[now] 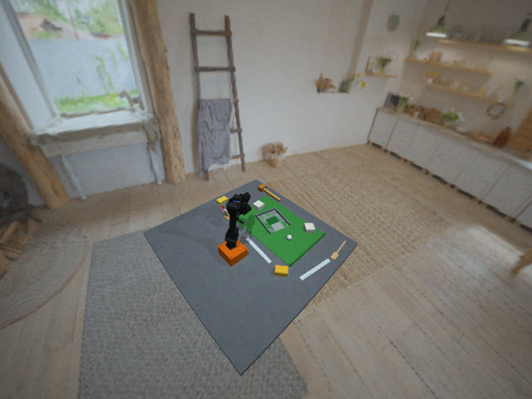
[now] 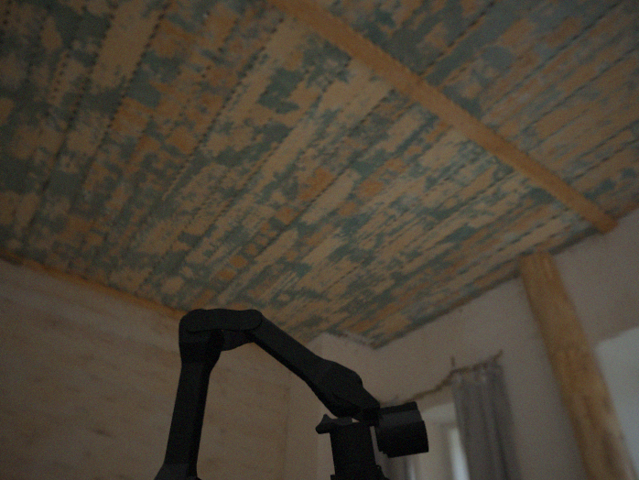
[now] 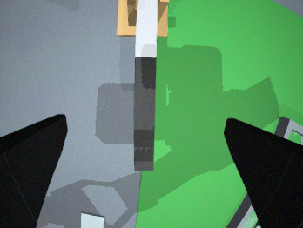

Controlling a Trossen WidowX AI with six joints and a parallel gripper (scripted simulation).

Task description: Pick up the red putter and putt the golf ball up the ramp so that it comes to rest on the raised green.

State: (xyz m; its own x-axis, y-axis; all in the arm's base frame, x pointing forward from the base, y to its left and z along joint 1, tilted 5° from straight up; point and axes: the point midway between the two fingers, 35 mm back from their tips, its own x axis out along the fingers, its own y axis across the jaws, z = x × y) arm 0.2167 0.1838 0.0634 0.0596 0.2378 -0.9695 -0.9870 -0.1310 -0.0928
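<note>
Right now the red putter is 11 cm to the left of my gripper tip, 4 cm below it and 2 cm behind it. Round my gripper tip: white golf ball (37 cm to the right, 23 cm ahead, 8 cm below); then green mat (26 cm ahead, 19 cm to the right, 10 cm below).
</note>
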